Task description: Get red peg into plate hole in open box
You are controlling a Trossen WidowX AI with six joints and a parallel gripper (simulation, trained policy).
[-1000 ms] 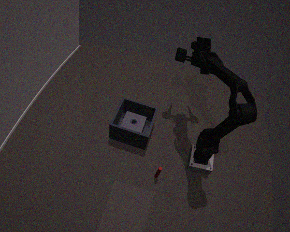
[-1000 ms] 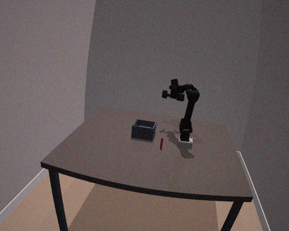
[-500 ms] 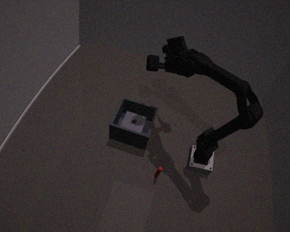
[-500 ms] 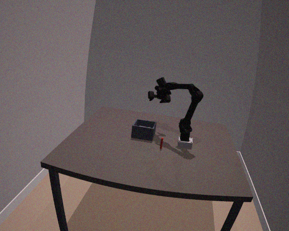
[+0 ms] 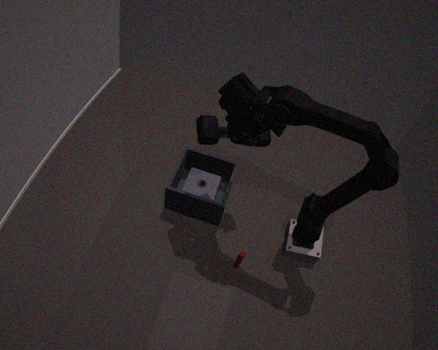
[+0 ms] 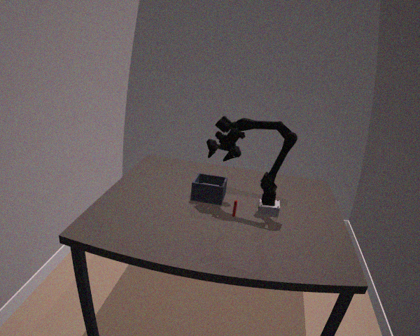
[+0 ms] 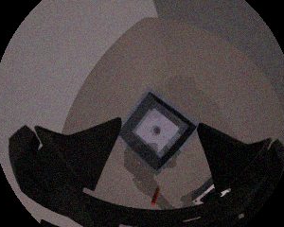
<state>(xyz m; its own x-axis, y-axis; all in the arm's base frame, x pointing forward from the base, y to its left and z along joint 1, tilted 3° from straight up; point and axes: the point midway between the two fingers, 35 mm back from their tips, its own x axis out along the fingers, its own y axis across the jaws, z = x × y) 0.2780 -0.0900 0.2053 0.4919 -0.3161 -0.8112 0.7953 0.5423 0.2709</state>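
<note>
The red peg lies 140 mm behind my gripper tip, 220 mm to the left of it and 160 mm below it. Round my gripper tip: box (10 mm ahead, 30 mm to the left, 180 mm below); then pale plate (10 mm ahead, 30 mm to the left, 160 mm below).
</note>
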